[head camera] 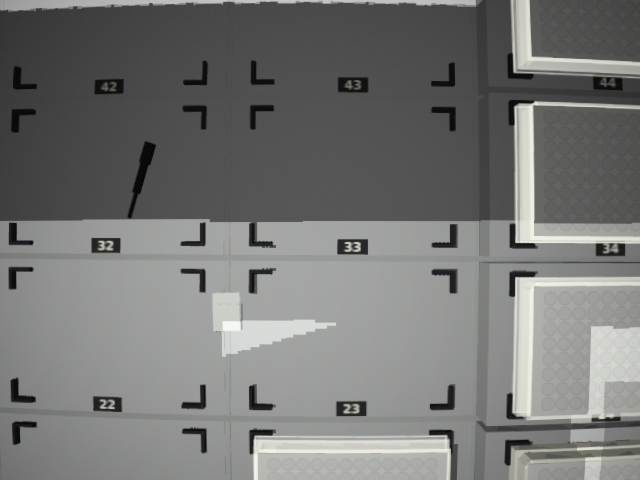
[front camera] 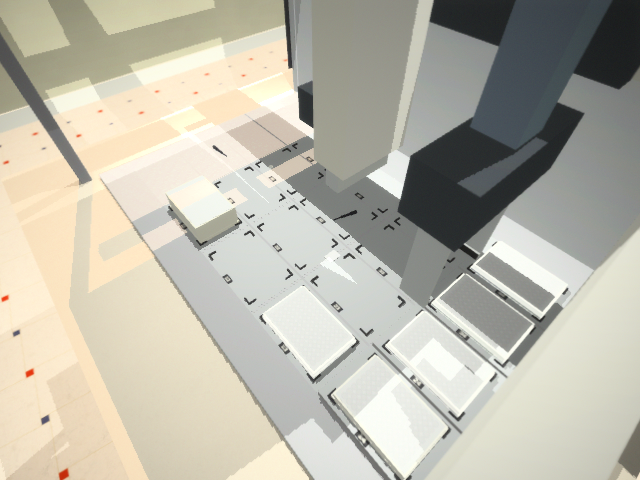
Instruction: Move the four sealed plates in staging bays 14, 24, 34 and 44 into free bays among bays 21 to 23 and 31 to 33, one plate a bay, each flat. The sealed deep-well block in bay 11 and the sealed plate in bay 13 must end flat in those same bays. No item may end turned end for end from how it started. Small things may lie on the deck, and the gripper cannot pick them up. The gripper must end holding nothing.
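Frame: origin at the robot's base, x left, y back, z up, level; centimetres.
Where they show: gripper, fingertip midpoint: [front camera: 440, 271]; robot's base, origin of the base link: [front camera: 170, 207].
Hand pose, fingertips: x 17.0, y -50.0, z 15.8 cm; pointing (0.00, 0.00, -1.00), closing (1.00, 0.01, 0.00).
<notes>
Each offset is from my fingertips to the top centre of the thing. "spot": to the spot under its first point.
Sealed plates lie flat in bay 14 @(spot: dx -12.8, dy -6.0, dz -13.0 cm) [front camera: 390, 413] [head camera: 578, 471], bay 24 @(spot: dx -2.1, dy -5.5, dz -13.0 cm) [front camera: 439, 356] [head camera: 560, 351], bay 34 @(spot: dx +7.9, dy -6.1, dz -13.0 cm) [front camera: 483, 317] [head camera: 584, 165] and bay 44 @(spot: dx +18.4, dy -6.1, dz -13.0 cm) [front camera: 519, 279] [head camera: 584, 31]. The sealed plate in bay 13 @(spot: dx -12.9, dy +9.9, dz -14.4 cm) [front camera: 310, 330] [head camera: 351, 467] lies flat. The sealed deep-well block @(dx -12.7, dy +43.6, dz -11.7 cm) [front camera: 203, 209] sits flat in bay 11 in the front view. My gripper [front camera: 443, 272] is open and holds nothing. Its jaws stand apart left of the plates in bays 34 and 44 in the front view; the far jaw is mostly hidden. The jaws do not show in the head view.
A dark pen-like tool @(dx +8.4, dy +24.8, dz -15.1 cm) [front camera: 345, 214] [head camera: 142, 178] lies in bay 32. A small pale block @(dx -0.1, dy +19.1, dz -15.7 cm) [front camera: 331, 255] [head camera: 226, 310] lies between the corner marks of bays 22 and 23. Another dark tool @(dx +0.4, dy +59.7, dz -15.1 cm) [front camera: 219, 150] lies beyond the deep-well block. The pale pipetting column [front camera: 361, 87] stands behind.
</notes>
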